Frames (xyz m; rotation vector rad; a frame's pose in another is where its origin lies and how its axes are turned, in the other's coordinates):
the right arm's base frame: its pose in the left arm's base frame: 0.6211 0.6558 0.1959 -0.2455 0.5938 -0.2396
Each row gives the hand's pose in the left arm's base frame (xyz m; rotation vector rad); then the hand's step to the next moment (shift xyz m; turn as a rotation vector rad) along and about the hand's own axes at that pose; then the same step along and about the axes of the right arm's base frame.
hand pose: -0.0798 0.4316 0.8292 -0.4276 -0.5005 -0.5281
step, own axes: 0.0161 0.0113 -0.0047 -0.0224 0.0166 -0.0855
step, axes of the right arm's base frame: 0.0148 0.0029 0.0135 0.0675 0.0076 -0.0589
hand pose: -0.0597 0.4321 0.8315 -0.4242 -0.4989 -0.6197
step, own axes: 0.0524 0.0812 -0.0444 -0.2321 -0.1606 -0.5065
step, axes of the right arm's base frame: 0.0910 0.0359 0.0416 0.2526 -0.1299 -0.5055
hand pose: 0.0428 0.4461 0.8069 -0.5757 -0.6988 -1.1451
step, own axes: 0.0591 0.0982 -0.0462 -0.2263 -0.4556 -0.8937
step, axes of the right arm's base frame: 0.1010 -0.0214 0.0680 0.3230 -0.4474 -0.8678
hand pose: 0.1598 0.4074 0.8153 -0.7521 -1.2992 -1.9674
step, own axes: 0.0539 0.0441 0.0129 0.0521 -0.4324 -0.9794
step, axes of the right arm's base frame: -0.0310 -0.0316 0.0553 0.1324 -0.6656 -0.8296
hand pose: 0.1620 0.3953 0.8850 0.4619 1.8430 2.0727
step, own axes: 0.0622 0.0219 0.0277 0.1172 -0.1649 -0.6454
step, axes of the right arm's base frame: -0.0634 0.0328 0.0037 -0.0450 -0.4635 -0.4905
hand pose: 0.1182 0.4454 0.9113 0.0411 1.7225 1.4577
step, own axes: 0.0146 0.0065 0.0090 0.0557 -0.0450 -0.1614
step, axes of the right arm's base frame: -0.0091 0.0156 -0.0034 -0.0174 -0.1009 -0.1438
